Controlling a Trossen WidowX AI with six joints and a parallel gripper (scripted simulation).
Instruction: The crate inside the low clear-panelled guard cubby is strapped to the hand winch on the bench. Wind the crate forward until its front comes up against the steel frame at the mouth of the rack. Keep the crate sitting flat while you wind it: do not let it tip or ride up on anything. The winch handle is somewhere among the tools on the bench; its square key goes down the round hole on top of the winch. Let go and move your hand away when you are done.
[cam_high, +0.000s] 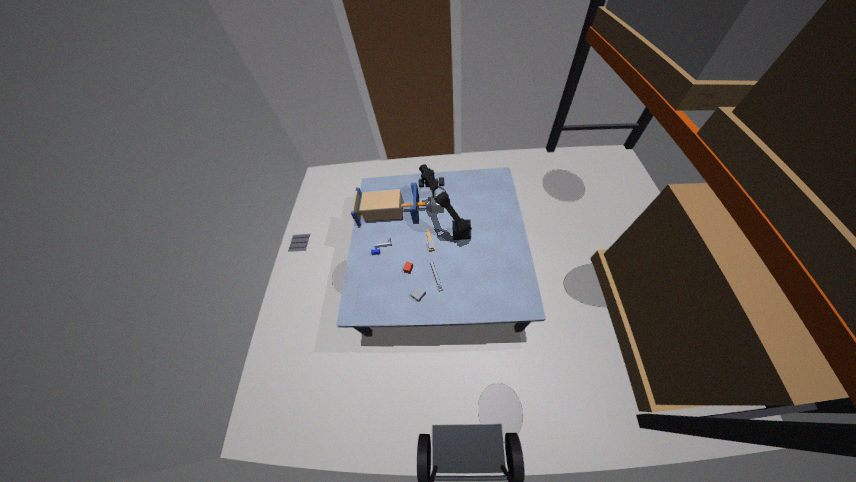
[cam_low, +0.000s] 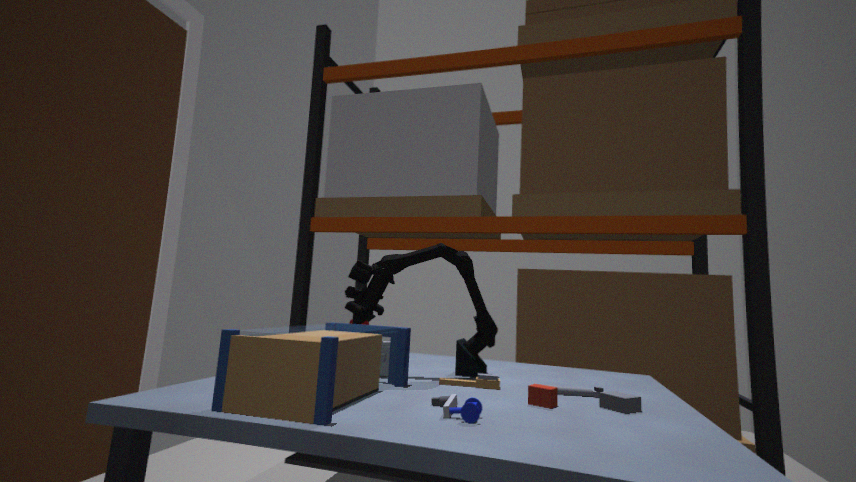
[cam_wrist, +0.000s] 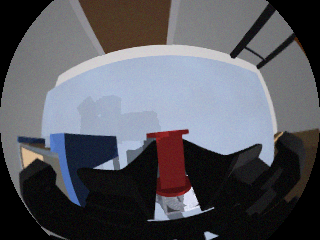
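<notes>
Right now my gripper tip is 5 cm to the right of the winch handle, 3 cm above it and 1 cm past it. Round my gripper tip: blue frame 14 cm ahead, 10 cm to the left, 3 cm below; red knob 2 cm to the left; grey winch 11 cm to the left, 10 cm below, 4 cm behind.
</notes>
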